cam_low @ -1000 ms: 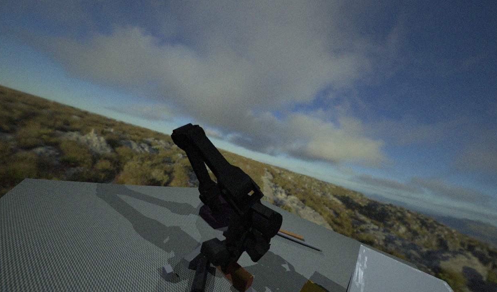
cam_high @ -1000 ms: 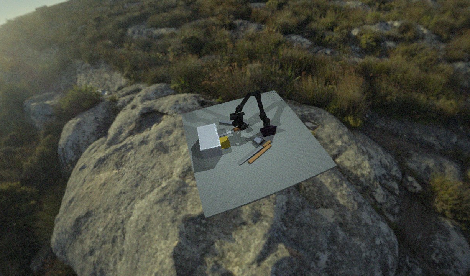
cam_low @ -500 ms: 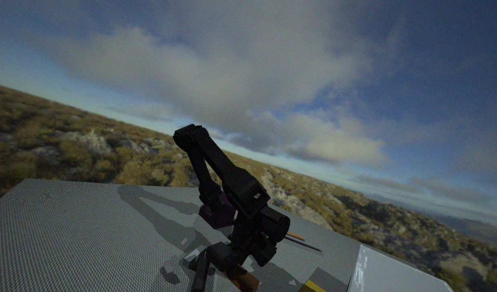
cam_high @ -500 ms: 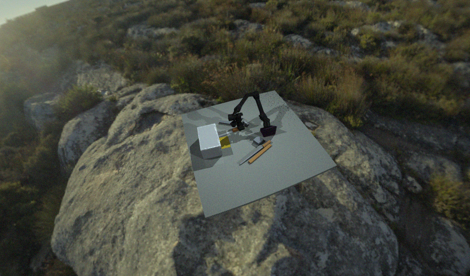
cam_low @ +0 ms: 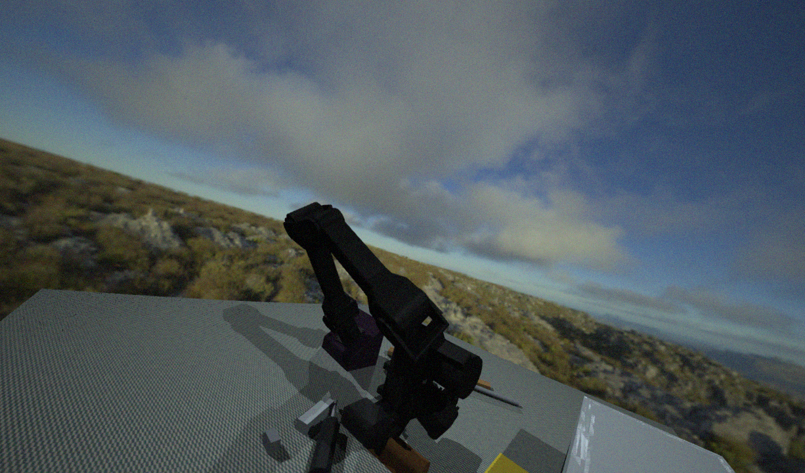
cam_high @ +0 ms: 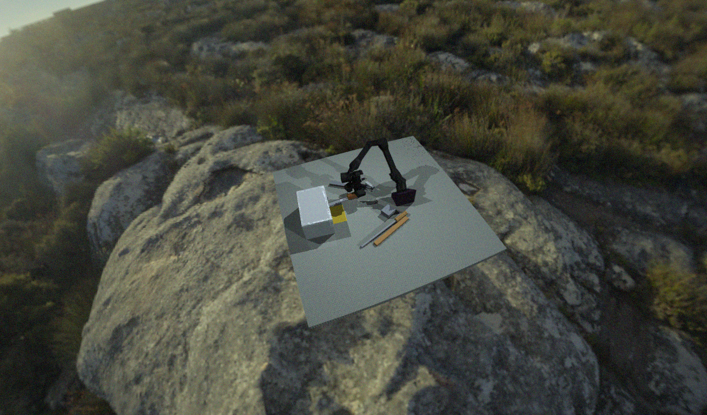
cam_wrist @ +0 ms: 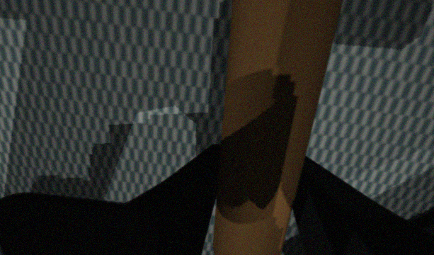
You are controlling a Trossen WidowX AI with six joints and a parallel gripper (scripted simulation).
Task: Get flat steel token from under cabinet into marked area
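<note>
The grey bar is 120 mm behind my gripper tip and 50 mm to the right of it. From my gripper tip the other things lie so: grey block 240 mm to the left, 130 mm behind, 10 mm above; then small grey cube 140 mm to the right, 110 mm behind; then wooden stick 380 mm to the left, 80 mm behind.
</note>
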